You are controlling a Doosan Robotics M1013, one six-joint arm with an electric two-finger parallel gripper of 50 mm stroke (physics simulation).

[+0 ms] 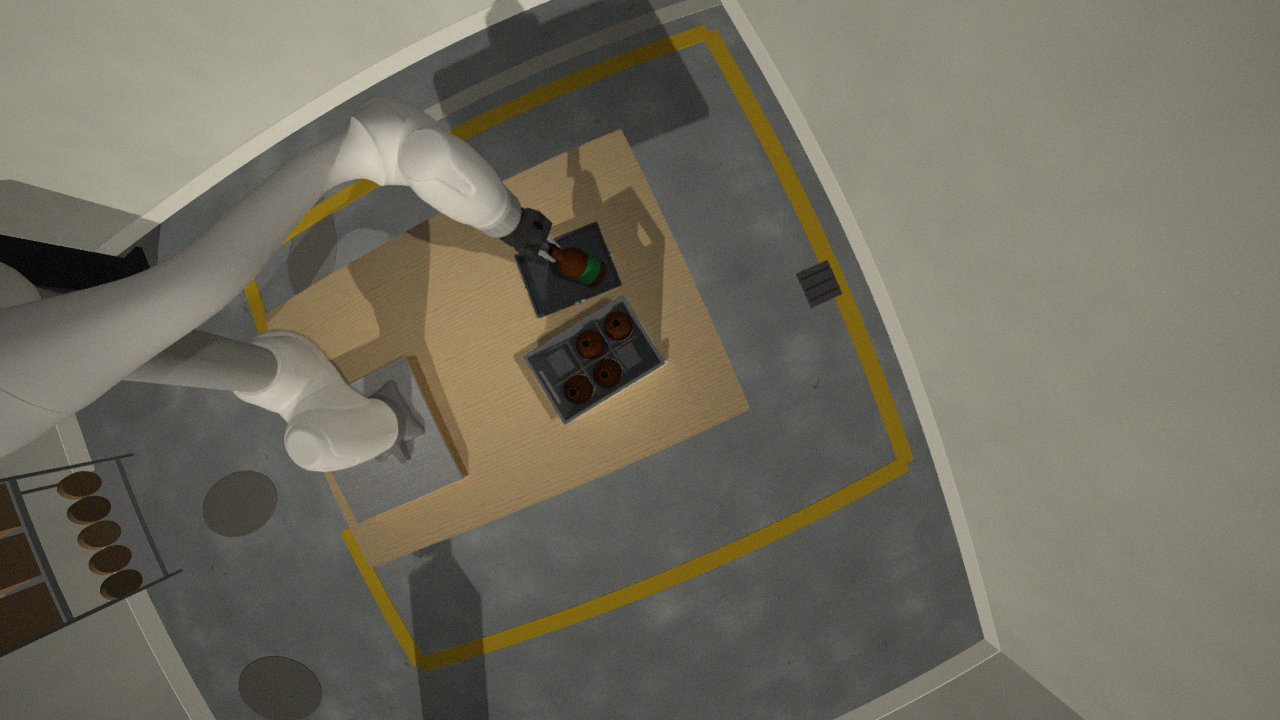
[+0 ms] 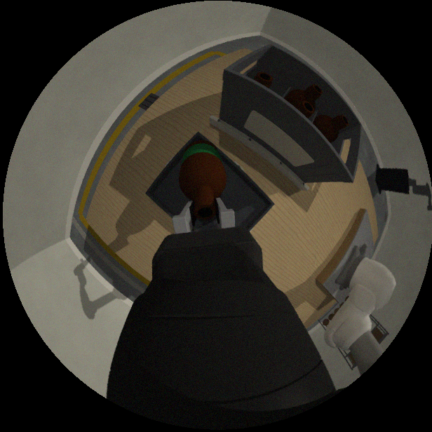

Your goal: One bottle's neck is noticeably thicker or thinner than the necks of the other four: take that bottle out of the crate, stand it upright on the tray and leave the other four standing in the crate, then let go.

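Places are measured from the arm's base along level axes (x ahead, y left, z up), in millimetres.
Where they show: gripper, fingertip midpoint: [image 1: 554, 253]; arm's base, origin of the base link: [image 1: 386, 421].
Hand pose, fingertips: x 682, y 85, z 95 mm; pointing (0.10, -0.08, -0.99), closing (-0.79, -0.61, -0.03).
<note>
Things, the pixels of their top centre, and the offset from my fingertips. "spot": a spot on its surface instead. Level surfaces: height alone.
- dark tray, surface spot: [image 1: 549, 298] spot: 141 mm down, 87 mm back, 46 mm right
- grey crate, surface spot: [image 1: 664, 361] spot: 117 mm down, 89 mm ahead, 371 mm right
- wooden table, its level: 146 mm down
My gripper [image 1: 551, 250] [image 2: 204, 207] is shut on the neck of a brown bottle with a green band [image 1: 572, 262] [image 2: 202, 175]. The bottle looks tilted, its neck at the fingers and its base leaning away. It hangs over the dark tray [image 1: 549, 298] [image 2: 164, 192]; its shadow lies apart from it, and the height of its base is hard to tell. The grey crate [image 1: 664, 361] [image 2: 237, 100] beside the tray holds four brown bottles, such as one bottle [image 1: 617, 324] and another bottle [image 1: 577, 389]. Two compartments are empty. Neck widths are hard to compare.
The crate's near wall stands close along one side of the tray. A raised grey plate [image 1: 393, 488] lies at the other end of the wooden table [image 1: 501, 447], with a second white arm [image 1: 344, 434] [image 2: 372, 280] over it. A rack stands beyond the table.
</note>
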